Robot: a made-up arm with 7 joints. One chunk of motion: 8 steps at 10 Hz.
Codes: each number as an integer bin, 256 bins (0 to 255) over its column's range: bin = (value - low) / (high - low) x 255, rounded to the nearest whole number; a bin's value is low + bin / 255 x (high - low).
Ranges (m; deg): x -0.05..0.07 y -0.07..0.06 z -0.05..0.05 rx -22..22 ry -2..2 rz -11..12
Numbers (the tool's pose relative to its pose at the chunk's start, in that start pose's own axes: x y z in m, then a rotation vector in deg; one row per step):
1: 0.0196 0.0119 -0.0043 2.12 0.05 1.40
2: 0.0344 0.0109 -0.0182 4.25 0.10 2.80
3: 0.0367 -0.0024 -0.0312 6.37 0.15 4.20
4: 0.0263 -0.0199 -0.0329 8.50 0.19 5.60
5: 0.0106 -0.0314 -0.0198 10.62 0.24 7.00
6: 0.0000 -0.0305 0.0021 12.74 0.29 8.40
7: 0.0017 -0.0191 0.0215 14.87 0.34 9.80
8: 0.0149 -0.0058 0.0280 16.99 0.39 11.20
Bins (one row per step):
1: 148 161 117 140 131 137
2: 179 159 81 152 134 153
3: 184 133 48 164 137 169
4: 162 98 44 177 140 184
5: 129 76 77 189 143 200
6: 106 77 133 201 146 215
7: 110 100 182 214 149 231
8: 138 126 199 226 152 246

